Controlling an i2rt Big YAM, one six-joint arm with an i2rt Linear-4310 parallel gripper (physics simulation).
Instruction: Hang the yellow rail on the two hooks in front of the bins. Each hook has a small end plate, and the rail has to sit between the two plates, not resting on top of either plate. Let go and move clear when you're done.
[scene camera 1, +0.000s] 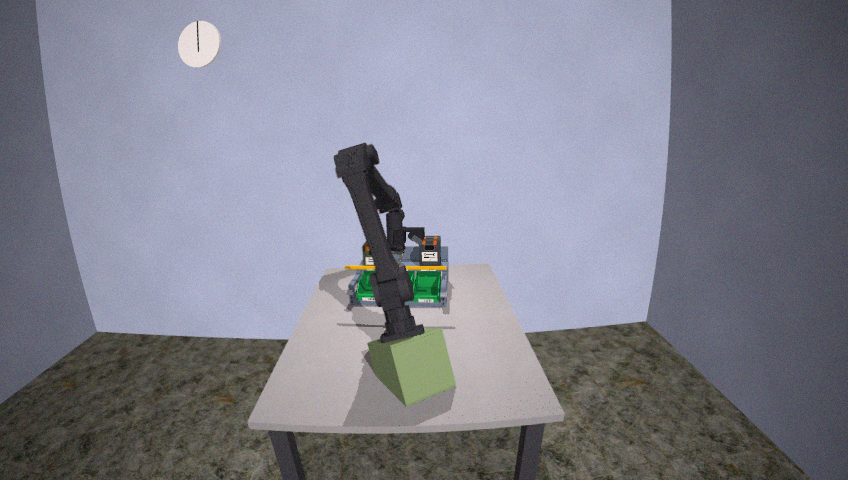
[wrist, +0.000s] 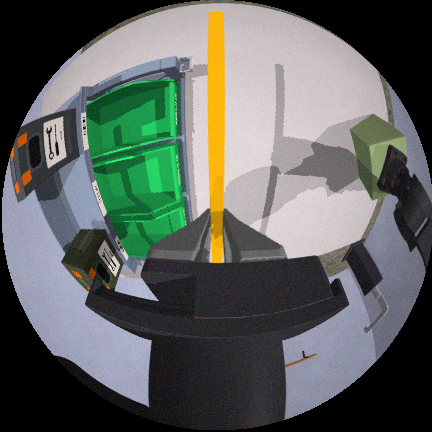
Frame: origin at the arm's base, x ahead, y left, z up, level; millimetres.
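Where they show: gripper, fingertip midpoint: (wrist: 216, 214); arm's base, link origin: (scene camera 1: 403, 336) (wrist: 391, 169).
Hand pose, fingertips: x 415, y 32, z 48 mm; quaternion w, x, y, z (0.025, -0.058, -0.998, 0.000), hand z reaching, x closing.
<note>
Each offset is from my fingertips to the top centre of the thing. "*": to the spot under its first point. Level surfaces: height alone.
The yellow rail @(1 mm ahead, 6 mm left, 10 mm up) (scene camera 1: 427, 268) (wrist: 216, 100) is held level above the table, crosswise in front of the bins. My gripper (wrist: 216, 214) is shut on the rail; in the scene view its fingertips are hidden behind the arm. The green bins @(127 mm ahead, 116 mm right, 92 mm down) (scene camera 1: 427, 286) (wrist: 137, 117) sit in a grey-blue rack @(* 288 mm ahead, 201 mm right, 52 mm down) (scene camera 1: 445, 255) (wrist: 60, 107). One hook @(* 15 mm ahead, 174 mm right, 118 mm down) (wrist: 186, 64) shows at the rack's front corner in the wrist view, to the left of the rail and apart from it. The other hook is hidden behind the gripper in the wrist view. The rail's shadow falls on the table, away from the rack.
Two dark boxes with orange marks, one @(222 mm ahead, 133 mm right, 50 mm up) (scene camera 1: 429, 249) (wrist: 47, 150) and another @(253 mm ahead, 96 mm left, 25 mm up) (wrist: 92, 257), stand at the rack's back. A light green block (scene camera 1: 416, 365) (wrist: 375, 145) is at the arm's base. The table @(174 mm down) (scene camera 1: 493, 380) (wrist: 320, 75) carries the rack.
</note>
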